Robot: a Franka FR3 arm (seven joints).
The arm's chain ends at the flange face. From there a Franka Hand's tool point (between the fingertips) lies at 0.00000 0.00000 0.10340 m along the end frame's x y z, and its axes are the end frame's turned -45 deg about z.
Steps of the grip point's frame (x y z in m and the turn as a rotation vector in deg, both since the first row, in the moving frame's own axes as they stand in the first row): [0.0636 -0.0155 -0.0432 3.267 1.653 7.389]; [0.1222 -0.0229 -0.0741 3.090 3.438 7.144]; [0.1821 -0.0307 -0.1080 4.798 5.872 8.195]
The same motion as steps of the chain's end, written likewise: [0.0357 -0.0495 -0.0430 3.479 -1.141 7.389]; [0.0693 -0.0943 -0.0738 4.616 0.246 7.144]; [0.1047 -0.1370 -0.1071 7.545 0.759 8.195]
